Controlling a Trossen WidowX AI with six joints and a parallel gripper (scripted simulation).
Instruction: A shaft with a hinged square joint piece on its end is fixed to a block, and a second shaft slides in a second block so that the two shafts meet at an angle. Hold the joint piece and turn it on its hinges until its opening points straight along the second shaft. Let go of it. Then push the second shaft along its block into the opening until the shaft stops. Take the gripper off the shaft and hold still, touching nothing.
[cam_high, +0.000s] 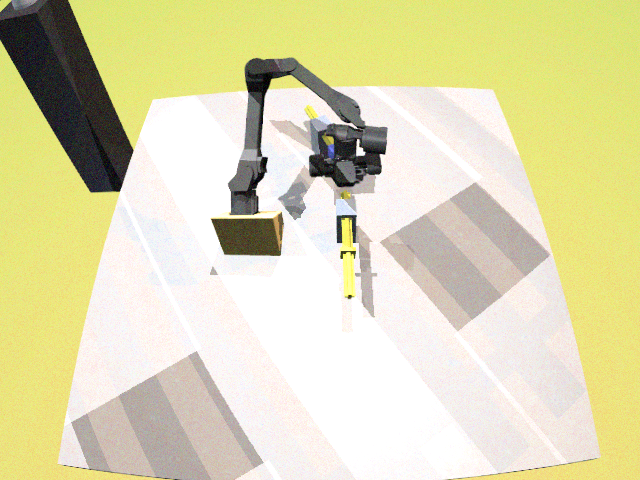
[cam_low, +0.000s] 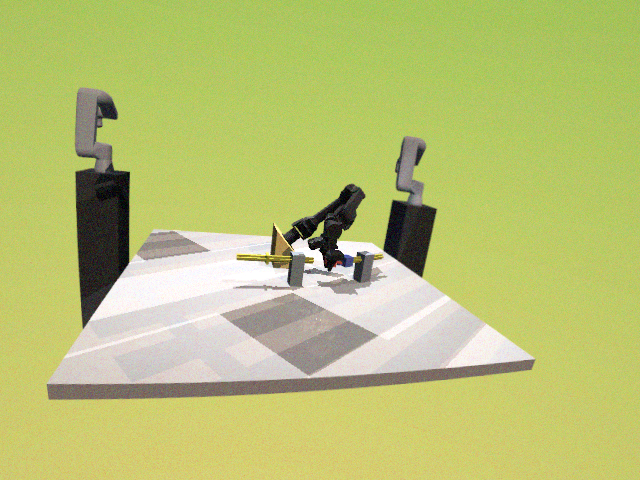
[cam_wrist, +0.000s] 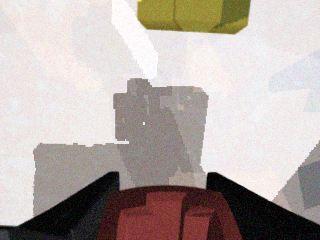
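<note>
My gripper tip is now 4 cm below the red square joint piece and 1 cm to the right of it.
</note>
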